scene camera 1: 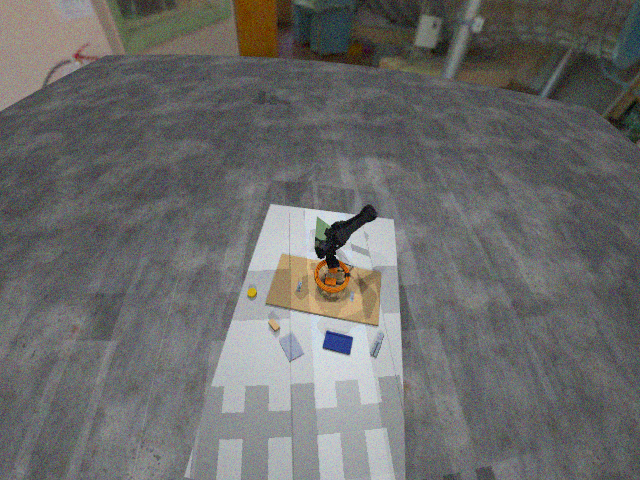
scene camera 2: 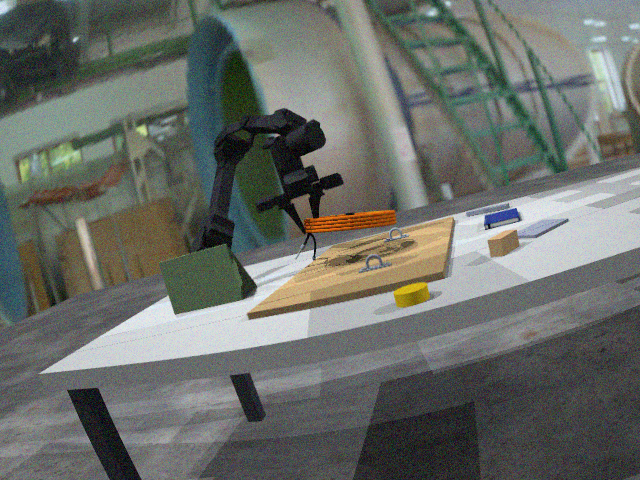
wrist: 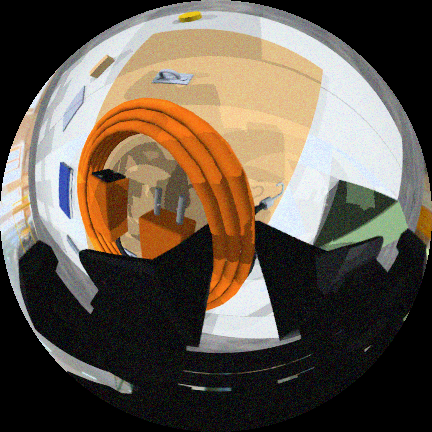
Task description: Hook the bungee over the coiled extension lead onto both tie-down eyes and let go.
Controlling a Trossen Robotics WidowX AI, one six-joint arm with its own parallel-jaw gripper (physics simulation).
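Places are measured from the arm's base along level axes (x right, y ahead, z up), in metres.
Pixels of known places: gripper, fingertip midpoint: (scene camera 2: 311, 231) (wrist: 234, 227); arm's base, origin of the base link: (scene camera 1: 328, 234) (scene camera 2: 210, 279).
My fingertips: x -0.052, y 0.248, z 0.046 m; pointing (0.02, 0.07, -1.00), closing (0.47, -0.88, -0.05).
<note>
For each thing: its top centre in the pictures, then the offset to it from my fingertips. Level surfaces: height alone.
- orange coiled extension lead, middle of its top: (wrist: 109, 243) (scene camera 2: 346, 207) (scene camera 1: 332, 272) dx -0.042, dy +0.075, dz +0.029 m
- wooden board, its level: dz -0.080 m
- black bungee, middle of its top: (wrist: 245, 303) (scene camera 2: 300, 227) dx -0.060, dy -0.047, dz +0.011 m
- tie-down eye, middle of its top: (wrist: 164, 69) (scene camera 2: 371, 254) (scene camera 1: 299, 284) dx +0.127, dy +0.151, dz -0.053 m
- yellow disc, middle of its top: (scene camera 2: 410, 288) (scene camera 1: 251, 291) dx +0.369, dy +0.264, dz -0.073 m
- small wooden block, middle of its top: (scene camera 2: 502, 234) (scene camera 1: 273, 324) dx +0.185, dy +0.409, dz -0.062 m
- grey-blue flat piece, middle of its top: (scene camera 2: 539, 226) (wrist: 71, 108) (scene camera 1: 291, 346) dx +0.067, dy +0.489, dz -0.086 m
- blue box, middle of its top: (scene camera 2: 501, 215) (wrist: 62, 190) (scene camera 1: 338, 341) dx -0.155, dy +0.404, dz -0.080 m
- grey tool, middle of its top: (scene camera 2: 487, 207) (wrist: 75, 251) (scene camera 1: 377, 343) dx -0.356, dy +0.363, dz -0.080 m
My gripper (scene camera 1: 333, 265) (scene camera 2: 310, 224) (wrist: 234, 227) is shut on the side of the orange coiled extension lead (scene camera 1: 332, 289) (scene camera 2: 356, 221) (wrist: 220, 165). The coil is held roughly level, raised above the wooden board (scene camera 1: 279, 289) (scene camera 2: 423, 263) (wrist: 280, 100). The black bungee (scene camera 2: 313, 243) (wrist: 262, 205) hangs below the fingers beside the coil, with a grey hook showing in the wrist view; its other end is hard to make out. One tie-down eye (scene camera 1: 299, 285) (scene camera 2: 373, 263) (wrist: 171, 77) stands on the board near the yellow disc. The other eye (scene camera 1: 352, 296) (scene camera 2: 396, 235) stands across the board.
A green block (scene camera 1: 321, 227) (scene camera 2: 201, 281) (wrist: 360, 205) stands near the arm's base. A yellow disc (scene camera 1: 251, 292) (scene camera 2: 411, 294) (wrist: 190, 17), a small wooden block (scene camera 1: 273, 324) (scene camera 2: 503, 243), a grey-blue flat piece (scene camera 1: 291, 347), a blue box (scene camera 1: 338, 342) and a grey tool (scene camera 1: 377, 344) lie around the board.
</note>
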